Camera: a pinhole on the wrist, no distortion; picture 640 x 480 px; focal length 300.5 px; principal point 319.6 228.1 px. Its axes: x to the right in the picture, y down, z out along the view. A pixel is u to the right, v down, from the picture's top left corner.
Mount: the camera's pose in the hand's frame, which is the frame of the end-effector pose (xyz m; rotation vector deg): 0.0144 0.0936 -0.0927 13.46 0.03 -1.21
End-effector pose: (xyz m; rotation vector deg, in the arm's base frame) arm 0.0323 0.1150 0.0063 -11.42 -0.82 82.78
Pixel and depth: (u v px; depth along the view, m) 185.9 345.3 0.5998
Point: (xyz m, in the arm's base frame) -0.2545 -0.0397 0.5435
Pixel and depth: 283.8 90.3 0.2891
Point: 0.1090 0.1006 0.1787
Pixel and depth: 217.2 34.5 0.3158
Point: 0.1705 0.0200 0.2071
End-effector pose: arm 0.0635 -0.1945 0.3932 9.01 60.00 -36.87
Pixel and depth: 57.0 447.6 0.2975
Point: 0.3052 -0.0019 0.6804
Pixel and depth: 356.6 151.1 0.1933
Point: 0.1390 -0.2447 0.4047
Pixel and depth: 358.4 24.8 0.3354
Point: 0.1013 -0.4578 0.4770
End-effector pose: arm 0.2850 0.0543 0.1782 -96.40 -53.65 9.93
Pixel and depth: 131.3 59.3 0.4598
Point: -0.1938 0.1034 0.2051
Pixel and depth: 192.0 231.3 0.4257
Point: -0.0062 0.1886 0.0069
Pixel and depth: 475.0 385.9 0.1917
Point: 0.3676 0.2127 0.0517
